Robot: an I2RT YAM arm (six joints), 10 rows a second.
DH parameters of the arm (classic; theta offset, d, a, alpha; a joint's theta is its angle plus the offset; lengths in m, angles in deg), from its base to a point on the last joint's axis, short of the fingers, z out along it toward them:
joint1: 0 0.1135 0.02 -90
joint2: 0 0 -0.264 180
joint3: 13.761 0 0.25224 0
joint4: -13.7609 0 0.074 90
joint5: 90 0 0 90
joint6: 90 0.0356 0 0
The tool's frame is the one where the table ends.
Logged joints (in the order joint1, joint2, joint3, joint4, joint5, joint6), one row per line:
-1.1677 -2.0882 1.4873 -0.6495 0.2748 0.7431
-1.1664 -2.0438 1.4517 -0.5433 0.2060 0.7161
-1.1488 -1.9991 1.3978 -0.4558 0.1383 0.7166
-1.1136 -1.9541 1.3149 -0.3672 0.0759 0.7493
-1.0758 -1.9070 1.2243 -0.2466 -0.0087 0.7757
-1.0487 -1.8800 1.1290 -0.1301 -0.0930 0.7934
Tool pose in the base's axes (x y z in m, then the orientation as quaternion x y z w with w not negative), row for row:
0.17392 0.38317 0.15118 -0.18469 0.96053 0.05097 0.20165
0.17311 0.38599 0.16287 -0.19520 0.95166 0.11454 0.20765
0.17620 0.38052 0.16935 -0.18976 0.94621 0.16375 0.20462
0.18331 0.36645 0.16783 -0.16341 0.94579 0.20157 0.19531
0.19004 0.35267 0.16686 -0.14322 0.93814 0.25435 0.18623
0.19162 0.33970 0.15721 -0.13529 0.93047 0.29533 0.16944
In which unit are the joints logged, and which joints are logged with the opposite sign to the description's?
The joints are logged in radians. Opposite sign: joint1, joint2.
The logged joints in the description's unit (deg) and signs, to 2 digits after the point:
66.90 119.65 85.22 -37.21 15.74 42.58
66.83 117.10 83.18 -31.13 11.80 41.03
65.82 114.54 80.09 -26.12 7.92 41.06
63.80 111.96 75.34 -21.04 4.35 42.93
61.64 109.26 70.15 -14.13 -0.50 44.44
60.09 107.72 64.69 -7.45 -5.33 45.46

